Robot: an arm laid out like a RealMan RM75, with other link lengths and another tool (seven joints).
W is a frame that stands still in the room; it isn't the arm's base.
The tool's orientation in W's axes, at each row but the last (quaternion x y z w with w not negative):
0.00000 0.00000 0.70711 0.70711
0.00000 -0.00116 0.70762 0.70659
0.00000 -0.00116 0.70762 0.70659
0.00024 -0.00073 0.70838 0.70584
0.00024 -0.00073 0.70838 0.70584
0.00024 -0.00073 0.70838 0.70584
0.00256 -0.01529 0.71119 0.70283
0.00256 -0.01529 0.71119 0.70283
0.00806 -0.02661 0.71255 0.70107
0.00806 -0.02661 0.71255 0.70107
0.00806 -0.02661 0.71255 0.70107
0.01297 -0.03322 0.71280 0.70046
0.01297 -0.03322 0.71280 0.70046
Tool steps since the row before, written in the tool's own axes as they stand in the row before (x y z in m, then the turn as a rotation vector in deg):
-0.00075 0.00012 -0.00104 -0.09 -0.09 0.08
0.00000 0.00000 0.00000 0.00 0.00 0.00
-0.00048 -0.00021 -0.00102 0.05 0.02 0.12
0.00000 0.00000 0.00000 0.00 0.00 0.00
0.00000 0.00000 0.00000 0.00 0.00 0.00
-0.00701 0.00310 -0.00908 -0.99 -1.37 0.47
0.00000 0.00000 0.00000 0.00 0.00 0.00
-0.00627 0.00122 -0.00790 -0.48 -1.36 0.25
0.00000 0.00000 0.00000 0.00 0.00 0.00
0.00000 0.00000 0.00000 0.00 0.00 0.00
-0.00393 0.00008 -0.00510 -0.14 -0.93 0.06
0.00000 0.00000 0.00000 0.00 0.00 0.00
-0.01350 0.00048 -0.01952 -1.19 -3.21 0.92
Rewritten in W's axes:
-0.00012 -0.00075 -0.00104 0.09 -0.09 0.08
0.00000 0.00000 0.00000 0.00 0.00 0.00
0.00021 -0.00048 -0.00102 -0.02 0.05 0.12
0.00000 0.00000 0.00000 0.00 0.00 0.00
0.00000 0.00000 0.00000 0.00 0.00 0.00
-0.00307 -0.00701 -0.00909 1.37 -0.99 0.47
0.00000 0.00000 0.00000 0.00 0.00 0.00
-0.00100 -0.00608 -0.00808 1.36 -0.47 0.26
0.00000 0.00000 0.00000 0.00 0.00 0.00
0.00000 0.00000 0.00000 0.00 0.00 0.00
0.00012 -0.00367 -0.00529 0.93 -0.13 0.08
0.00000 0.00000 0.00000 0.00 0.00 0.00
0.00032 -0.01220 -0.02036 3.20 -1.19 0.93

